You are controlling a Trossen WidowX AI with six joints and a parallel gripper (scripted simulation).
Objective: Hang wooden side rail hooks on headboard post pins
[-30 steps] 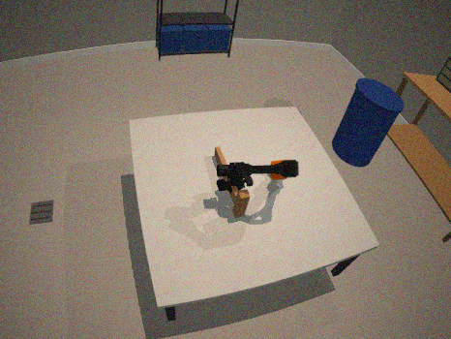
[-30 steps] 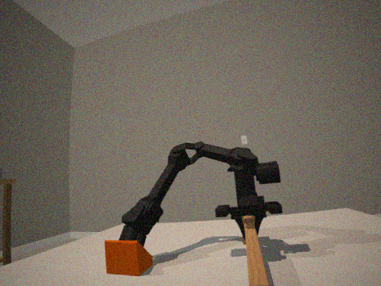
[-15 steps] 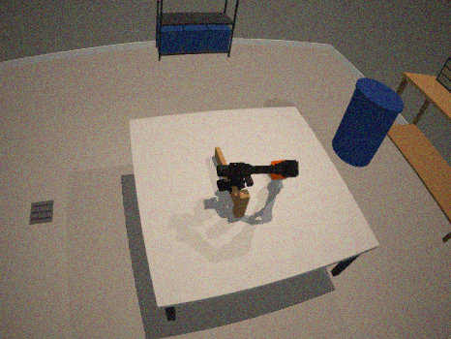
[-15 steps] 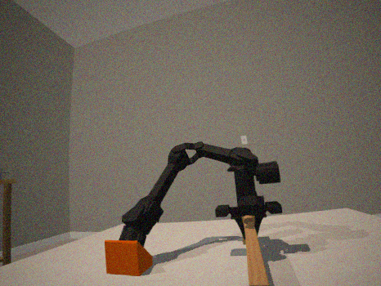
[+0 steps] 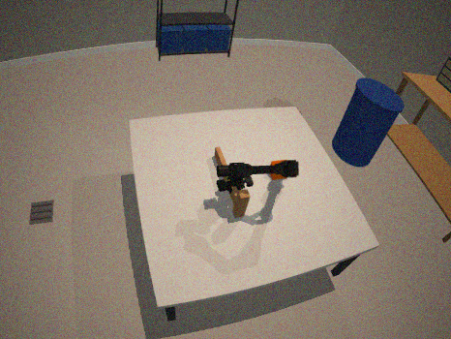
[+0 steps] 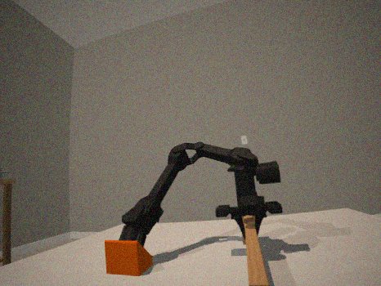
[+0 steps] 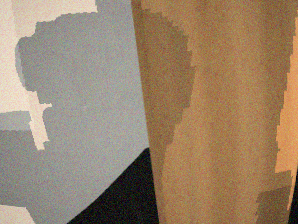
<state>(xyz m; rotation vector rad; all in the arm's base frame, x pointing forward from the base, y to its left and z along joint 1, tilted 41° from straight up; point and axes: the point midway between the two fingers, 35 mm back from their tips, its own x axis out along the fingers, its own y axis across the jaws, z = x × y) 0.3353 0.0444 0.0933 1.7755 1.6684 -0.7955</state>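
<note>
My gripper tip is now 11 cm to the right of the headboard post and 4 cm below it.
</note>
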